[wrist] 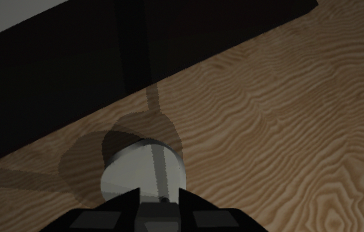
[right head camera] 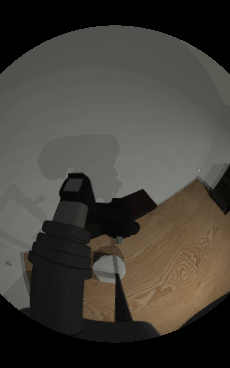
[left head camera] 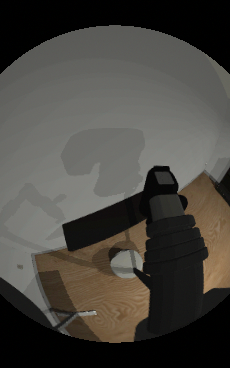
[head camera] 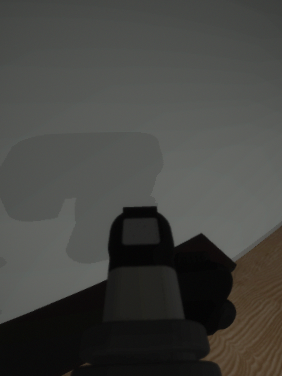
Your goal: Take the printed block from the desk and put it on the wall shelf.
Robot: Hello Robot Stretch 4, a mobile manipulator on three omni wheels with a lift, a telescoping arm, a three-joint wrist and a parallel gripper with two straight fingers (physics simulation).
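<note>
A dark wall shelf is visible in the pictures, as is the gripper.
</note>
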